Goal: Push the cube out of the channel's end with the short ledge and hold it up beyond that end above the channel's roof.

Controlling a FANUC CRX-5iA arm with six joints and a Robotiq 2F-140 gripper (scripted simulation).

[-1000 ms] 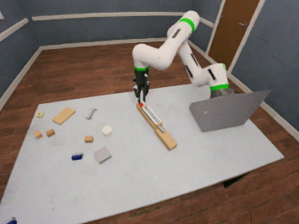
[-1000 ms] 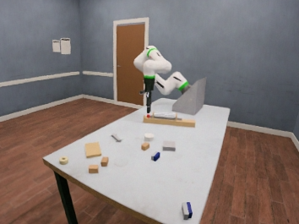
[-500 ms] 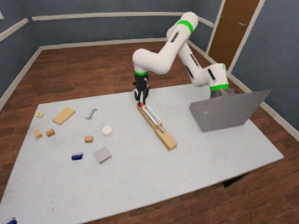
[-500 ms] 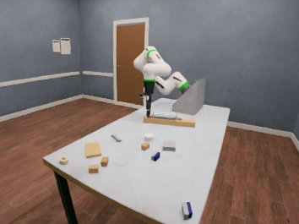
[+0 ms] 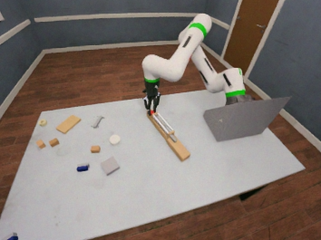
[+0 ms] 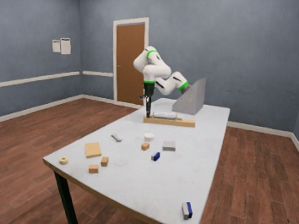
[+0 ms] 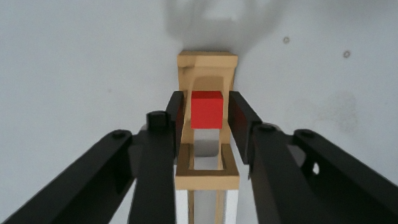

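My gripper is now 2 cm above the red cube. Also, from my hand: tan channel: 4 cm behind, 14 cm to the left, 3 cm below; then white disc: 29 cm ahead, 15 cm to the left, 6 cm below; then thin grey stick: 6 cm behind, 21 cm to the left, 3 cm below.
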